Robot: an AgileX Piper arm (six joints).
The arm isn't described. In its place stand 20 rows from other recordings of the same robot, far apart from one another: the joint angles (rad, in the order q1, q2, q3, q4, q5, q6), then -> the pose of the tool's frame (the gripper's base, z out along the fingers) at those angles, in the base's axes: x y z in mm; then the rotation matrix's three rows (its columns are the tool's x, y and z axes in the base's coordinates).
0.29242 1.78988 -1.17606 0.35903 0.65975 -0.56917 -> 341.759, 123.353, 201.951; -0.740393, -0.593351, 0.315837; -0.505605, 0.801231, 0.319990; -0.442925, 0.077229, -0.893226
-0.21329 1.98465 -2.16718 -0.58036 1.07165 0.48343 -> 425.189, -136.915, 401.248; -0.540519, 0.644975, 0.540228; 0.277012, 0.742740, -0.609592; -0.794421, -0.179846, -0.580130
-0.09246 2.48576 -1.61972 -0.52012 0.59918 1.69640 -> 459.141, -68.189, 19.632; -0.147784, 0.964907, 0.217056; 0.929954, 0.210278, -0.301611; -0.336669, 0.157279, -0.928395
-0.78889 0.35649 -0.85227 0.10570 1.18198 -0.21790 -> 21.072, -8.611, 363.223; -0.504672, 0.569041, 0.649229; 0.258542, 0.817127, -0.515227; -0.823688, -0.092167, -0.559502
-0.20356 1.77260 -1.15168 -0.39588 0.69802 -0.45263 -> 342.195, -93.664, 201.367; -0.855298, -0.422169, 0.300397; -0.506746, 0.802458, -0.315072; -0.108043, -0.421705, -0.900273
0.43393 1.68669 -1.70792 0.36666 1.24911 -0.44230 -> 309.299, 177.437, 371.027; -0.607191, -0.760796, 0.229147; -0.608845, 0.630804, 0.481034; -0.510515, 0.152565, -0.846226
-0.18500 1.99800 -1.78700 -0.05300 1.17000 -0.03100 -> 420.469, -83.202, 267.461; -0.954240, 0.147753, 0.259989; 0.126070, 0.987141, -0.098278; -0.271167, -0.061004, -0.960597
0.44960 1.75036 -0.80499 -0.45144 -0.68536 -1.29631 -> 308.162, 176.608, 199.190; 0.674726, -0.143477, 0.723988; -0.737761, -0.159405, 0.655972; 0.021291, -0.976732, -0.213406
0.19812 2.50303 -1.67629 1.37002 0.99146 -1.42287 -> 452.402, 166.932, 62.770; -0.717126, -0.685666, 0.124873; -0.264507, 0.433529, 0.861446; -0.644800, 0.584735, -0.492258
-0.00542 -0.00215 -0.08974 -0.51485 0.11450 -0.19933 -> 50.881, -5.395, 234.510; 0.019881, 0.098315, 0.994957; -0.651955, 0.755747, -0.061651; -0.757997, -0.647441, 0.079122
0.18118 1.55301 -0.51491 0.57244 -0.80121 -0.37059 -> 280.476, 15.388, 195.098; -0.219463, 0.217499, 0.951068; 0.007485, 0.975180, -0.221286; -0.975592, -0.041446, -0.215644
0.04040 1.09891 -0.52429 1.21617 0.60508 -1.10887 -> 193.460, 56.402, 243.145; -0.677548, -0.407740, 0.612108; 0.005530, 0.829411, 0.558612; -0.735458, 0.381871, -0.559711
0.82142 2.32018 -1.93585 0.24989 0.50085 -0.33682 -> 353.639, 395.944, 187.198; -0.386906, -0.834832, 0.391612; -0.585376, 0.550504, 0.595214; -0.712488, 0.001052, -0.701684
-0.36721 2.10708 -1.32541 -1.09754 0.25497 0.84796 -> 408.185, -178.900, 138.051; -0.774478, 0.321657, 0.544721; 0.053664, 0.891384, -0.450061; -0.630321, -0.319331, -0.707618
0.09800 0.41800 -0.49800 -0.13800 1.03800 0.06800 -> 60.451, -4.892, 267.471; -0.758427, -0.022648, 0.651364; -0.076987, 0.995512, -0.055027; -0.647195, -0.091881, -0.756767
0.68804 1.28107 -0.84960 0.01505 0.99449 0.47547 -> 169.770, 141.046, 252.176; -0.961872, -0.214521, 0.169656; -0.188761, 0.969585, 0.155800; -0.197919, 0.117836, -0.973110
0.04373 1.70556 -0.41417 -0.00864 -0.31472 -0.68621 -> 243.683, 10.907, 100.763; -0.567242, -0.531482, 0.629097; -0.665376, 0.745897, 0.030205; -0.485295, -0.401452, -0.776740
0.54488 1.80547 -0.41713 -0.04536 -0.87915 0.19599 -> 232.813, 144.820, 115.560; -0.436434, -0.479346, 0.761415; -0.070207, 0.861828, 0.502318; -0.896993, 0.165772, -0.409784
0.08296 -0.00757 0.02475 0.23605 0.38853 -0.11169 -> 51.420, 12.365, 171.409; -0.318931, -0.133251, 0.938364; 0.080567, 0.982672, 0.166926; -0.944347, 0.128839, -0.302669
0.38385 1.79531 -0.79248 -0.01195 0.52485 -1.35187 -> 262.202, 105.311, 114.055; 0.175286, -0.976834, 0.122764; -0.984291, -0.171204, 0.043124; -0.021108, -0.128394, -0.991499
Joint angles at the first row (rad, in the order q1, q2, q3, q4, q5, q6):
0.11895 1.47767 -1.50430 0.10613 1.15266 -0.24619
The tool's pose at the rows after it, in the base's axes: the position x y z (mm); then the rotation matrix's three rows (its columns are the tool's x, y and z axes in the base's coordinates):
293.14, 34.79, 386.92; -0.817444, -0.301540, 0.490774; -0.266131, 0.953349, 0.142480; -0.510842, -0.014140, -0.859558
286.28, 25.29, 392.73; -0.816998, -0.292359, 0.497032; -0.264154, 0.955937, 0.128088; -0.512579, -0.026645, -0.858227
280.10, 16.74, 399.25; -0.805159, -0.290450, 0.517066; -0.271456, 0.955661, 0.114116; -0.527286, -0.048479, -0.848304
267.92, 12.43, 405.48; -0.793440, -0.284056, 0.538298; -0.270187, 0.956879, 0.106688; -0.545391, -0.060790, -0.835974
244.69, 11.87, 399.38; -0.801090, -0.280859, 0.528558; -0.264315, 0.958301, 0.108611; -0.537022, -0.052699, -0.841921
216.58, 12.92, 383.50; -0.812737, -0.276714, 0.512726; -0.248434, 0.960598, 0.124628; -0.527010, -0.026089, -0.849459
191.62, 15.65, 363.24; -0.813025, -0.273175, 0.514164; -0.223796, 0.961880, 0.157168; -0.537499, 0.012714, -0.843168
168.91, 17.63, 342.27; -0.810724, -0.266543, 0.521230; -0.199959, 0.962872, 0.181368; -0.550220, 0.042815, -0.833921
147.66, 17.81, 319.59; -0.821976, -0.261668, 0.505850; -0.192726, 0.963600, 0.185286; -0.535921, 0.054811, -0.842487
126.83, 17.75, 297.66; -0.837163, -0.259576, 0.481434; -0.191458, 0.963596, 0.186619; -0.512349, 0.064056, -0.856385
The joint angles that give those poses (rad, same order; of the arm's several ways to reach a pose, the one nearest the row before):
0.08761 1.44997 -1.50433 0.10699 1.18633 -0.23605
0.05650 1.42678 -1.50431 0.10701 1.20691 -0.25868
0.02726 1.40310 -1.50431 0.10701 1.21120 -0.29115
0.01243 1.35928 -1.48443 0.10700 1.21187 -0.30241
0.01010 1.27727 -1.39063 0.11052 1.21186 -0.29948
0.00929 1.17264 -1.24898 0.12930 1.19318 -0.29297
0.00931 1.07000 -1.09817 0.16828 1.14273 -0.29097
0.00926 0.97297 -0.95790 0.20032 1.09120 -0.29019
0.00934 0.88768 -0.83189 0.20741 1.06917 -0.29011
0.00925 0.80581 -0.71917 0.20952 1.06712 -0.29021

